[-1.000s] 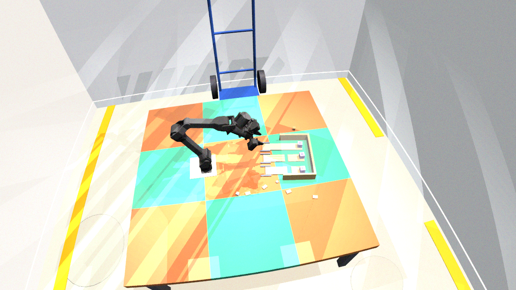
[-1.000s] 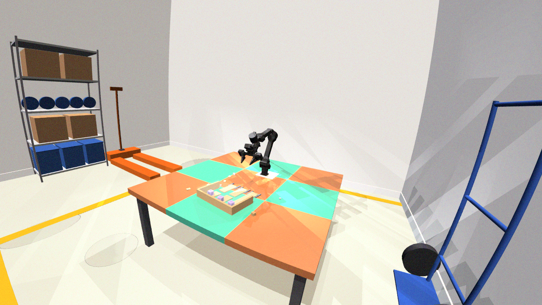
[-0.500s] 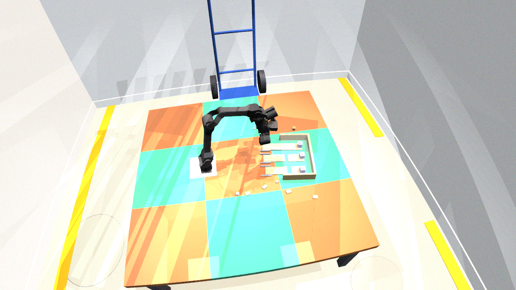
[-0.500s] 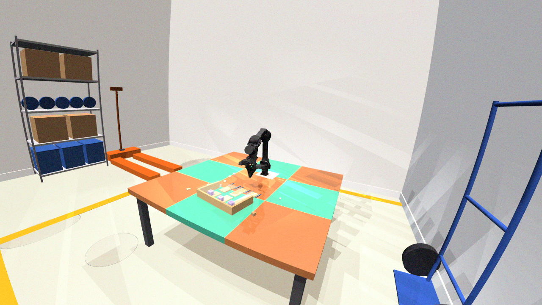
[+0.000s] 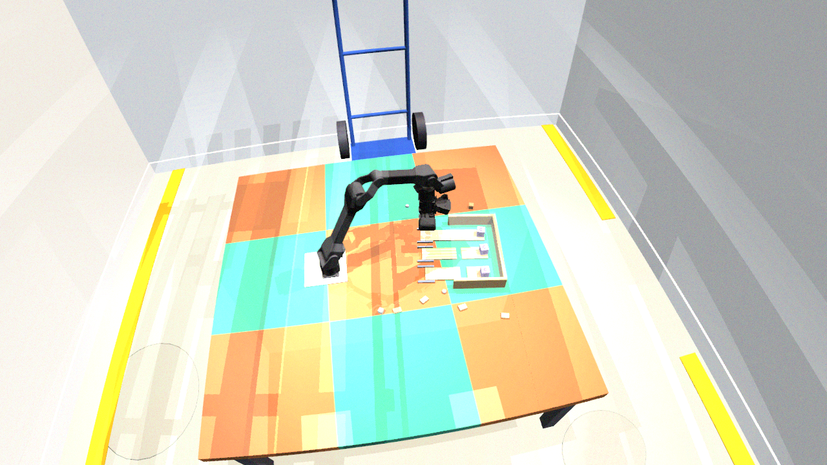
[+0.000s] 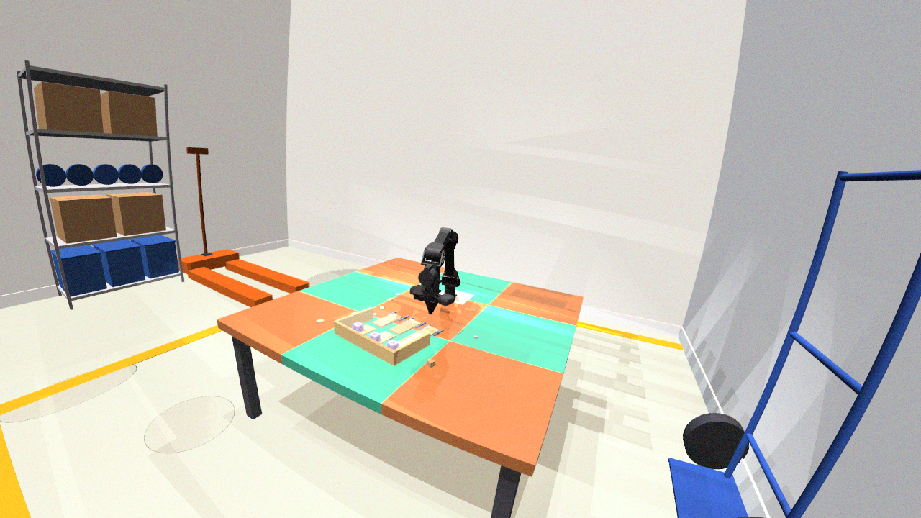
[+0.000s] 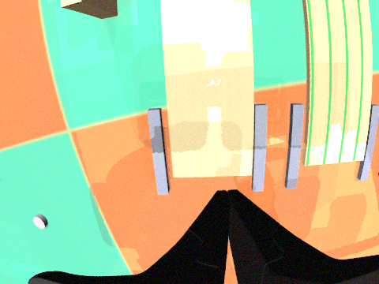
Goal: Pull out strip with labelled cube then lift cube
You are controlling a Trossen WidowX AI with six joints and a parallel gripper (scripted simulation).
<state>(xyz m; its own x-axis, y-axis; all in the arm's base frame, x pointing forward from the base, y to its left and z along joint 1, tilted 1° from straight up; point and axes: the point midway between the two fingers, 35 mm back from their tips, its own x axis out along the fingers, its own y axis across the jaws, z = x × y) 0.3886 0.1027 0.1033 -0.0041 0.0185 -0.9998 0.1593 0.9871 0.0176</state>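
Right now the one-piece strip is 100 mm ahead of my gripper tip, 70 mm below it and 10 mm to the right of it.
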